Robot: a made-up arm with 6 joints. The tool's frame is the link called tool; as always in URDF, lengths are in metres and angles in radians. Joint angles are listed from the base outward. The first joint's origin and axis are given. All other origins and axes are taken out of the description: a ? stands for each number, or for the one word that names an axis. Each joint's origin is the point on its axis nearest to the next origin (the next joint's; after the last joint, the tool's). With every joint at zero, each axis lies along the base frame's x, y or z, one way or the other. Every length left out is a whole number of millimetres.
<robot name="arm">
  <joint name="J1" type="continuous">
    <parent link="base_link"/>
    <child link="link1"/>
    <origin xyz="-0.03 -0.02 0.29" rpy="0 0 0"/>
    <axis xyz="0 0 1"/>
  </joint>
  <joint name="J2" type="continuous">
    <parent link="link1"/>
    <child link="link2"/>
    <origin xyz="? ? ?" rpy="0 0 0"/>
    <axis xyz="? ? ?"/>
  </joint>
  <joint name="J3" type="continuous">
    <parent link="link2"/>
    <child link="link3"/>
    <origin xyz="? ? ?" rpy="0 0 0"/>
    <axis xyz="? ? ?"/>
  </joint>
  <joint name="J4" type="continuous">
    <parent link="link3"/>
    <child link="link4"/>
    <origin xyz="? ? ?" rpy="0 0 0"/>
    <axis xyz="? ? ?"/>
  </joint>
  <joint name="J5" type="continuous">
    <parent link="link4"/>
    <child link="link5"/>
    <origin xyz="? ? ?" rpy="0 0 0"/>
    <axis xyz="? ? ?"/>
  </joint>
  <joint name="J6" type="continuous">
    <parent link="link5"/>
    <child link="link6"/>
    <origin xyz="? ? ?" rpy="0 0 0"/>
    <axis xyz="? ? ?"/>
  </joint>
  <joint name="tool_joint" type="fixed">
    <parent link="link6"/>
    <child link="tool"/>
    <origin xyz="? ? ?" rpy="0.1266 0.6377 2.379"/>
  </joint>
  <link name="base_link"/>
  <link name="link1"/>
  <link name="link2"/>
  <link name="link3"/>
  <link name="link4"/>
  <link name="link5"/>
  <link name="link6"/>
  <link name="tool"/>
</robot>
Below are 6 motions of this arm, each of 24 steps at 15 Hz.
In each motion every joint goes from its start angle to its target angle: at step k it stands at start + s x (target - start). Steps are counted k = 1, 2, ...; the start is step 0. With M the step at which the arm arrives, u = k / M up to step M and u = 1 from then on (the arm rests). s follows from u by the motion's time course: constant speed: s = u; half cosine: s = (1 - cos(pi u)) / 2; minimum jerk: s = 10 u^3 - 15 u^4 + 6 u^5.
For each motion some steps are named. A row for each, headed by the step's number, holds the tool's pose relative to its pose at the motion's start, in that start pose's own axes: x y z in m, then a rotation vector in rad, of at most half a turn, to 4 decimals.
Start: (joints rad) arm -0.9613 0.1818 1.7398 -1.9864 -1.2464 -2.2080
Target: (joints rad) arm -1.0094 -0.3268 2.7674 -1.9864 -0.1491 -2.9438
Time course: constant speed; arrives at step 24
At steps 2, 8, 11, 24:
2: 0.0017 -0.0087 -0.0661 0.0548 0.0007 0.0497
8: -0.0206 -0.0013 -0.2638 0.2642 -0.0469 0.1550
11: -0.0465 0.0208 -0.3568 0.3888 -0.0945 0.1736
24: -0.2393 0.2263 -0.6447 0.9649 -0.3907 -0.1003

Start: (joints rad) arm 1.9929 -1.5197 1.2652 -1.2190 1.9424 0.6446
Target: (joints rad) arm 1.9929 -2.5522 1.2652 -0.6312 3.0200 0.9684
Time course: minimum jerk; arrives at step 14
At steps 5, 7, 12, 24:
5: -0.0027 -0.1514 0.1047 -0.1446 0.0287 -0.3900
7: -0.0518 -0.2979 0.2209 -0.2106 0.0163 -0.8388
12: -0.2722 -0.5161 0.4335 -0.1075 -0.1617 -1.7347
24: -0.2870 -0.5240 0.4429 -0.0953 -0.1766 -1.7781

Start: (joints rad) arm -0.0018 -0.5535 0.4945 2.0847 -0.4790 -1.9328
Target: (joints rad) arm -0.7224 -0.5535 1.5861 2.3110 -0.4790 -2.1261
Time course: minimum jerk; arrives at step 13
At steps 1, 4, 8, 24:
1: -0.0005 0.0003 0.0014 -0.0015 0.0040 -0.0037
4: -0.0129 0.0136 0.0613 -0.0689 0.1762 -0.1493
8: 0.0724 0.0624 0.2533 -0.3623 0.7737 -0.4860
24: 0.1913 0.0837 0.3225 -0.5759 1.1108 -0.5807

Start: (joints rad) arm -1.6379 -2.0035 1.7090 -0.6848 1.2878 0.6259
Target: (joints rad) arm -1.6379 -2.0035 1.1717 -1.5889 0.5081 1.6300
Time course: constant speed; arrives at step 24
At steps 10, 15, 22, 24:
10: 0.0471 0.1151 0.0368 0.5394 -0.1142 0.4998
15: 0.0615 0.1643 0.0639 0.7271 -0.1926 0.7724
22: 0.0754 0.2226 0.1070 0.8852 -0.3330 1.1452
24: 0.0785 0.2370 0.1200 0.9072 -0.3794 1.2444

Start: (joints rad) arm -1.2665 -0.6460 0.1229 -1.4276 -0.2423 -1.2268
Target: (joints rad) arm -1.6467 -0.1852 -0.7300 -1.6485 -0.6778 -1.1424
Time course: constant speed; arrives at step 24
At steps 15, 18, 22, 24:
15: -0.0948 0.1913 0.1352 -0.3338 0.1906 -0.7199
18: -0.0897 0.2331 0.1487 -0.4377 0.1949 -0.8427
22: -0.0744 0.2858 0.1553 -0.5931 0.1828 -0.9900
24: -0.0641 0.3099 0.1534 -0.6775 0.1693 -1.0557

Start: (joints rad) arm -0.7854 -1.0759 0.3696 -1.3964 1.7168 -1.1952
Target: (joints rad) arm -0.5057 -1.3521 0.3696 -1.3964 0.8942 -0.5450
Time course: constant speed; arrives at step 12
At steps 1, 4, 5, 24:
1: 0.0047 -0.0083 -0.0038 0.0639 0.0158 -0.0444
4: 0.0165 -0.0351 -0.0143 0.2601 0.0368 -0.1598
5: 0.0196 -0.0447 -0.0174 0.3261 0.0350 -0.1918
24: 0.0284 -0.1200 -0.0339 0.7685 -0.0910 -0.3082

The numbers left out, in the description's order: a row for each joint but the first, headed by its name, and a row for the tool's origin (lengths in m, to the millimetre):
J2: xyz 0.02 0.01 0, axis 0 1 0
J3: xyz -0.02 0 0.41, axis 0 -1 0
J4: xyz 0.34 0 -0.02, axis -1 0 0
J5: xyz 0 -0.19 -0.03, axis 0 -1 0
J6: xyz 0 0 0.03, axis -1 0 0
tool: xyz 0 -0.03 -0.02

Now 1 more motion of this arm.
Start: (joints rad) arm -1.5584 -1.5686 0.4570 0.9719 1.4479 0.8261
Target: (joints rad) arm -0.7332 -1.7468 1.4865 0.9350 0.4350 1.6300
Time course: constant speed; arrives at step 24
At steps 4, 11, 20, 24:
4: -0.0071 0.1041 -0.0486 0.2990 0.0959 0.1942
11: -0.0300 0.3100 -0.0811 0.7931 0.1971 0.6065
20: -0.0907 0.5719 -0.0212 1.3265 0.1890 1.2524
24: -0.1319 0.6714 0.0371 1.5105 0.1272 1.5703

